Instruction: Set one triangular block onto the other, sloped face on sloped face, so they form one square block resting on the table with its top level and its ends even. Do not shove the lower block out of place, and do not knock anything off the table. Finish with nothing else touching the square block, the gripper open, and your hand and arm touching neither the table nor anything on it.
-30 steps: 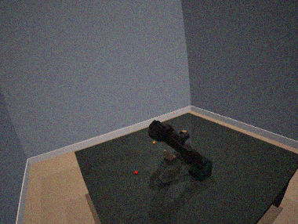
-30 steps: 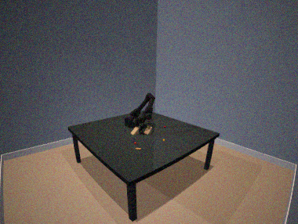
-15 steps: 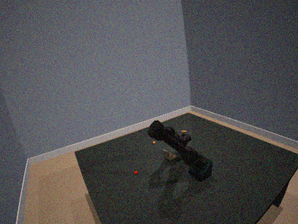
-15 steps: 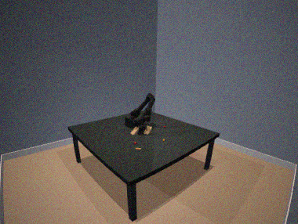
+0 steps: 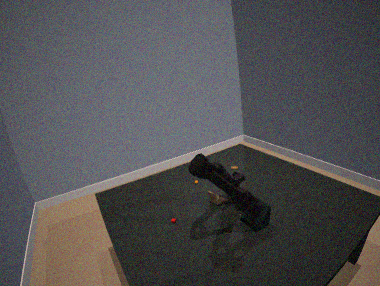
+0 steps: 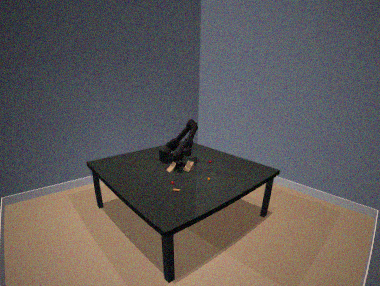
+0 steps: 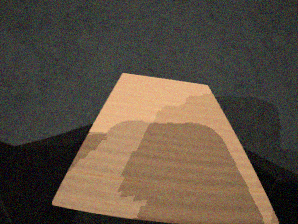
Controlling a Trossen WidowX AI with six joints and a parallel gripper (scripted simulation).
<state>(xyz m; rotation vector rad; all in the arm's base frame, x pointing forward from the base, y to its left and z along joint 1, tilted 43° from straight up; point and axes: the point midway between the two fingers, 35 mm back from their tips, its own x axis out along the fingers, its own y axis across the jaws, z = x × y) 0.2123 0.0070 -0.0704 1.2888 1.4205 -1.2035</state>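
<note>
Now: gripper tip 1 cm to the right of the tan triangular block and 1 cm below it.
</note>
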